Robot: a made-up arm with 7 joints. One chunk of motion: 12 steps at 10 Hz.
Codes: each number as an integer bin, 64 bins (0 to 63) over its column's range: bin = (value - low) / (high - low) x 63, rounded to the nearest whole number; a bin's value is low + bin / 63 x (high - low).
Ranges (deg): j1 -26..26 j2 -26..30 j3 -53..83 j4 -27..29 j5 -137..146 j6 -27..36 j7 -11..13
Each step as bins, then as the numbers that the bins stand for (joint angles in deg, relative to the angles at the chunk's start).
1 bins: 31 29 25 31 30 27 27
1 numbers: -0.41 -0.22 0.97 0.56 -2.24 0.00 -0.71
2 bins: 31 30 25 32 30 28 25
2 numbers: -0.41 0.67 0.97 1.44 -2.24 1.00 -1.48
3 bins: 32 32 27 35 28 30 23
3 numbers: 0.41 2.44 5.29 4.11 -11.22 3.00 -2.24
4 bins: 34 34 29 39 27 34 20
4 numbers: 2.06 4.22 9.60 7.67 -15.71 7.00 -3.38
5 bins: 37 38 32 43 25 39 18
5 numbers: 4.54 7.78 16.08 11.22 -24.70 12.00 -4.14
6 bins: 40 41 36 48 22 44 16
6 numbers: 7.02 10.44 24.71 15.67 -38.17 17.00 -4.90
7 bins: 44 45 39 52 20 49 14
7 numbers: 10.32 14.00 31.19 19.22 -47.16 22.00 -5.67
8 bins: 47 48 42 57 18 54 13
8 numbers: 12.79 16.67 37.67 23.67 -56.14 27.00 -6.05
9 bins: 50 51 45 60 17 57 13
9 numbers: 15.27 19.33 44.14 26.33 -60.63 30.00 -6.05
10 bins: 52 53 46 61 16 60 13
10 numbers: 16.92 21.11 46.30 27.22 -65.13 33.00 -6.05
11 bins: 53 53 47 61 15 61 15
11 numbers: 17.75 21.11 48.46 27.22 -69.62 34.00 -5.29
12 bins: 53 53 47 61 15 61 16
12 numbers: 17.75 21.11 48.46 27.22 -69.62 34.00 -4.90
